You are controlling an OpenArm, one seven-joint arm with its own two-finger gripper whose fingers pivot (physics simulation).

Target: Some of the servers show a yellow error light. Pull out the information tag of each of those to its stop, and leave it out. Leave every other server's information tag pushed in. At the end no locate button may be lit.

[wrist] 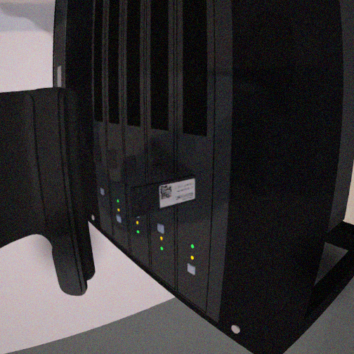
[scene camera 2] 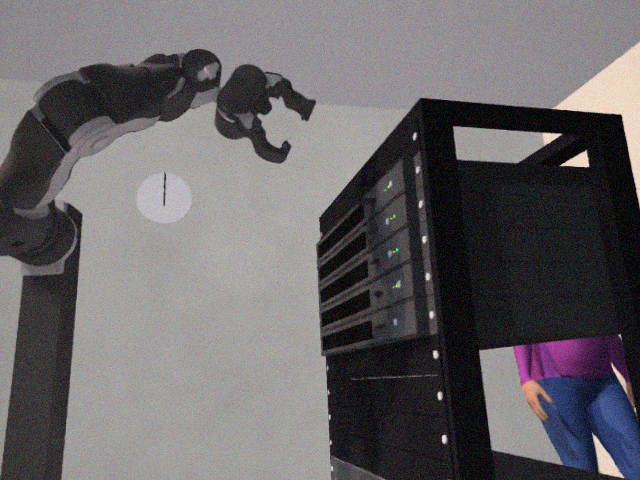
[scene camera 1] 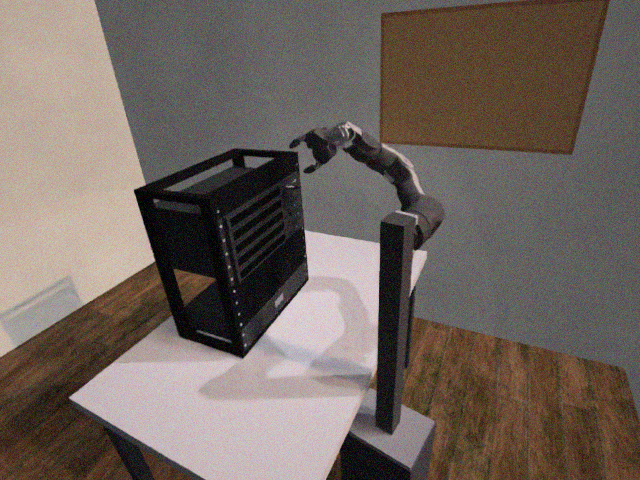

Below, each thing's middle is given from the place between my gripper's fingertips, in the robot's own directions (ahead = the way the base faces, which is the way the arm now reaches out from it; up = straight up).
Scene:
Now: the black server rack (scene camera 2: 489, 254) 210 mm ahead of my hand, 110 mm to the left of it and 330 mm below it.

